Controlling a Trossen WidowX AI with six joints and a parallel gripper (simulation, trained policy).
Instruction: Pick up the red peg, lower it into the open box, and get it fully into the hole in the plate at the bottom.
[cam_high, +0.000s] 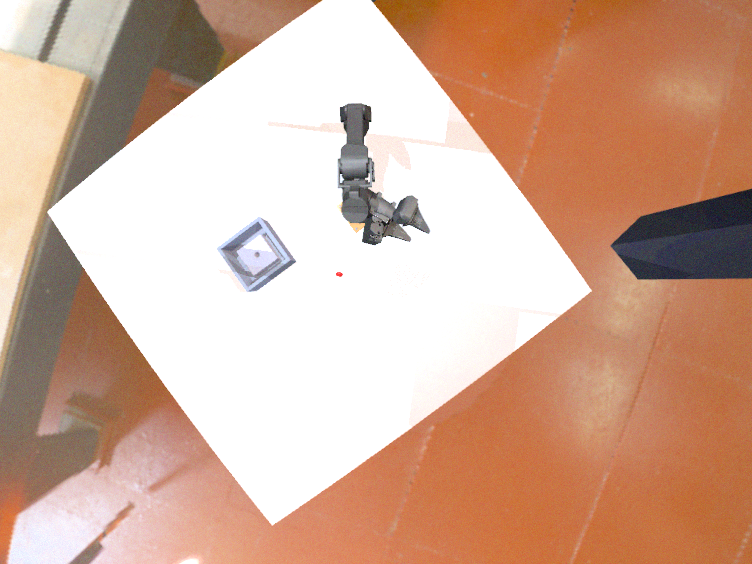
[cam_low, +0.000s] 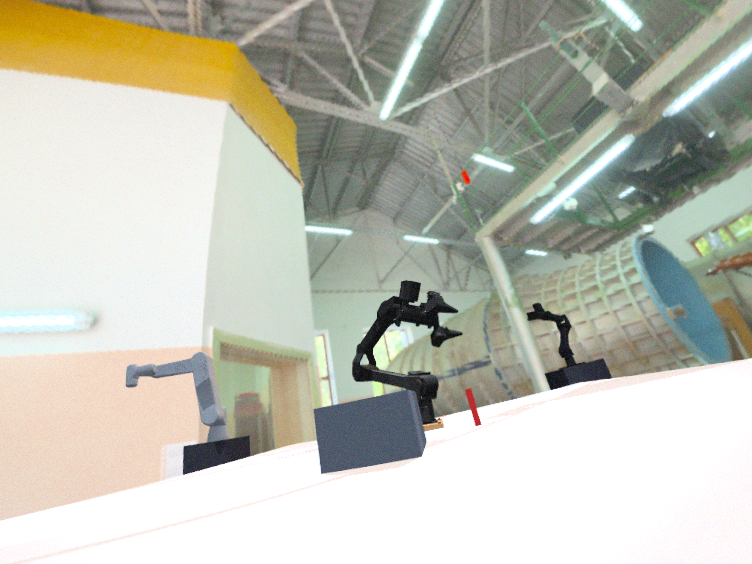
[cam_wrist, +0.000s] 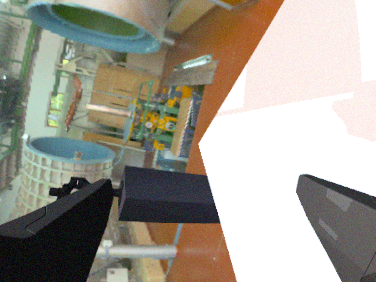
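Now: the red peg 25 cm below my gripper tip, 22 cm ahead of it and 8 cm to the right of it. Also, from my gripper tip: plate: 37 cm ahead, 29 cm to the right, 24 cm below; grey box: 37 cm ahead, 29 cm to the right, 26 cm below.
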